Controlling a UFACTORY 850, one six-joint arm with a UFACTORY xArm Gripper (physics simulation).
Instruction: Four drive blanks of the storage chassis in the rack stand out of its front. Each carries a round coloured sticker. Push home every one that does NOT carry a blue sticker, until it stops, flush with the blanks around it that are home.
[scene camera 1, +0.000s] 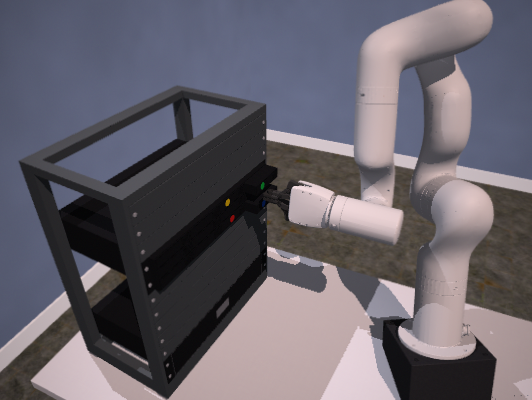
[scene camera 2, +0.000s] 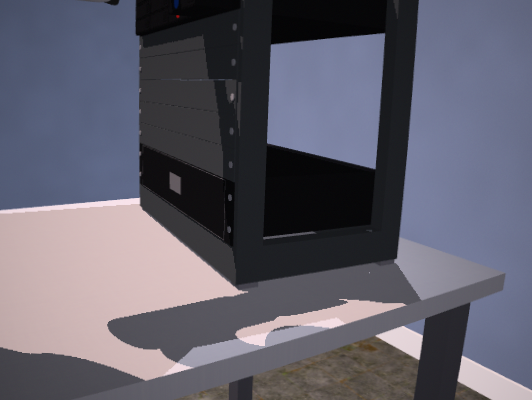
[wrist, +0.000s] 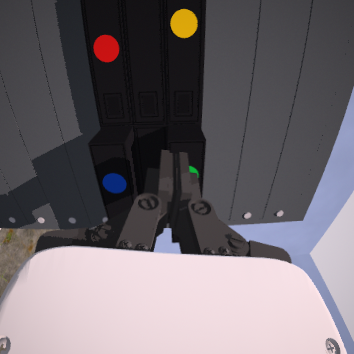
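Note:
The blank with the green sticker (scene camera 1: 262, 186) (wrist: 193, 171) and the blank with the blue sticker (scene camera 1: 264, 203) (wrist: 114, 183) stand out of the chassis front, at its end nearer the arm. The blanks with the yellow sticker (scene camera 1: 228, 202) (wrist: 184, 23) and the red sticker (scene camera 1: 232, 218) (wrist: 106, 48) look flush with the blanks around them. My gripper (scene camera 1: 267, 193) (wrist: 170, 168) is shut and empty. Its fingertips are at the green-stickered blank's front, on the side towards the blue one, and partly cover the green sticker in the wrist view. Whether they touch it, I cannot tell.
The dark rack frame (scene camera 1: 125, 192) (scene camera 2: 252, 150) stands on the table (scene camera 1: 300, 310) (scene camera 2: 60, 260). Grey panels with screws lie above and below the chassis. The arm's black base block (scene camera 1: 445, 380) stands at the right in the first scene view.

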